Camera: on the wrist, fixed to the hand. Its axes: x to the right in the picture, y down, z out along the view.
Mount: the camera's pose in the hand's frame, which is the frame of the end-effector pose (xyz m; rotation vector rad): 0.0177 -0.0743 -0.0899 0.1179 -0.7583 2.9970
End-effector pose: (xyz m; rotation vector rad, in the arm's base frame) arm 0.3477 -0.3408 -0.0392 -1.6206 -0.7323 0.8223
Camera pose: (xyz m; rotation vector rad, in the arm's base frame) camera 0.4290 -0.3619 0.0436 0.5387 -1.3685 -1.8648
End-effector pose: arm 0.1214 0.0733 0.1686 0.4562 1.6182 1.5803
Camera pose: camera 0.0641 0.0162 0.0828 -1.9667 0.5823 -0.8386
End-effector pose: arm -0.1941 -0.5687 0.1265 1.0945 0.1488 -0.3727
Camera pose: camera -0.1991 -0.5228 0.0179 0.1944 -1.9979 1.8993
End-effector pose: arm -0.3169 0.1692 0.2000 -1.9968 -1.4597 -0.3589
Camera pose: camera -0.3667 0.1398 0.3028 -1.7736 1.9649 1.5676
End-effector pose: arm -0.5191 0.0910 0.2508 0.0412 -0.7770 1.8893
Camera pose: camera -0.4371 0.1712 0.2230 0.2133 0.2593 -1.1293
